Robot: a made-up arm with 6 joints.
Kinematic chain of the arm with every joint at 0, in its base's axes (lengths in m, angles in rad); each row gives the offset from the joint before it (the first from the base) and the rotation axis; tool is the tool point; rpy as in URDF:
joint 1: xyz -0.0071 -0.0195 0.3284 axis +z
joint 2: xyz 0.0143 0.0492 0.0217 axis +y
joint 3: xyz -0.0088 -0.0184 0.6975 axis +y
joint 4: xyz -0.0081 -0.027 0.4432 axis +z
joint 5: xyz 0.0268 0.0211 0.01 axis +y
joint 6: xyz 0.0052 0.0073 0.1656 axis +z
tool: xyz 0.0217 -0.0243 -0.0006 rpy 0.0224 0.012 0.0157
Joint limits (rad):
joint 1: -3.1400..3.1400
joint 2: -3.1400..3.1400
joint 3: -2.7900..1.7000
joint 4: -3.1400..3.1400
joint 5: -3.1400..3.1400
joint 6: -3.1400..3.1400
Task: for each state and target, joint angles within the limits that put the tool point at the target. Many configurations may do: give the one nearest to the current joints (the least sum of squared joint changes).
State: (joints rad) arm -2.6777 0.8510 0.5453 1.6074 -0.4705 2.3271
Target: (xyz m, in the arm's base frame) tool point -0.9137 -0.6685 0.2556
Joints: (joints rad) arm -2.4749 1.1549 1.2135 1.6596 -0.5249 2.3361
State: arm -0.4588 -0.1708 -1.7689 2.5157 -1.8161 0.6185
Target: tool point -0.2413 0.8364 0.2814
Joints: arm -1.3919 -1.0531 -1.6866 2.6643 -1.5924 0.5952
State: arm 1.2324 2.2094 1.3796 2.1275 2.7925 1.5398
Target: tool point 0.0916 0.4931 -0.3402
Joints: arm 1.3309 2.1925 1.4354 2.1096 2.7900 1.5323
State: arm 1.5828 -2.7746 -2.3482 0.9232 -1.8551 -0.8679
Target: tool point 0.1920 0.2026 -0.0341
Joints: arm 1.2370 -3.0658 -2.2711 1.0309 -1.7238 -0.8388
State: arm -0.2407 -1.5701 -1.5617 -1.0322 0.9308 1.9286
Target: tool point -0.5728 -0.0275 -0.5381
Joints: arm -0.1668 -2.0445 -1.4074 -1.0004 0.8345 1.9472
